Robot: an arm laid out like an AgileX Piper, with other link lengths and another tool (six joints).
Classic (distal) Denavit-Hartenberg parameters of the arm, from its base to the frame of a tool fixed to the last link. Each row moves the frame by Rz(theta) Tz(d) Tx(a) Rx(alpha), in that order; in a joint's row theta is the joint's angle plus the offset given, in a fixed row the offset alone. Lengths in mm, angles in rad.
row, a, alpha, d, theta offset
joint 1, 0, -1.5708, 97.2, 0
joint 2, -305, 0, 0, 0.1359
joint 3, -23.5, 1.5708, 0, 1.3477
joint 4, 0, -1.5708, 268.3, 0
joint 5, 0, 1.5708, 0, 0
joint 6, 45.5, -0.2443, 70.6, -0.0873
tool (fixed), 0, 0, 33, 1.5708
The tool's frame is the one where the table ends.
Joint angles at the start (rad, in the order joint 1, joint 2, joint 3, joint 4, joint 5, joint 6):
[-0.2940, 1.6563, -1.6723, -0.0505, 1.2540, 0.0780]
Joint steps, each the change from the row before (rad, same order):
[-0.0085, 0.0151, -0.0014, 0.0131, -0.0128, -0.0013]
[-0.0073, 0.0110, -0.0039, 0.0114, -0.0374, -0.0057]
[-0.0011, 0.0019, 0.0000, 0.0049, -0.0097, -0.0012]
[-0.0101, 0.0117, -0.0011, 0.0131, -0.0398, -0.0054]
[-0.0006, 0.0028, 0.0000, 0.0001, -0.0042, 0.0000]
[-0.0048, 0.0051, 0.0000, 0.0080, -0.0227, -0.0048]
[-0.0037, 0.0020, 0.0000, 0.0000, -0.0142, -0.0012]
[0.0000, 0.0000, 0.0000, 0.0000, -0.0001, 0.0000]
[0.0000, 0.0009, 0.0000, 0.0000, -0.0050, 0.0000]
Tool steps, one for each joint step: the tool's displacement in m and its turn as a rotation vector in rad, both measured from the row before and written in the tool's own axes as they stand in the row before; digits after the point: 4 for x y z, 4 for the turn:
[-0.0027, 0.0027, 0.0059, -0.0013, 0.0092, 0.0100]
[-0.0027, 0.0053, 0.0048, -0.0304, 0.0073, -0.0028]
[-0.0002, 0.0011, 0.0012, -0.0080, 0.0040, -0.0004]
[-0.0038, 0.0049, 0.0056, -0.0304, 0.0070, 0.0012]
[-0.0005, 0.0005, 0.0013, -0.0015, -0.0002, 0.0002]
[-0.0018, 0.0025, 0.0028, -0.0178, 0.0045, -0.0016]
[-0.0017, 0.0015, 0.0011, -0.0123, -0.0022, -0.0010]
[0.0000, 0.0000, 0.0000, -0.0001, 0.0000, 0.0000]
[-0.0002, 0.0005, 0.0006, -0.0040, -0.0001, -0.0010]

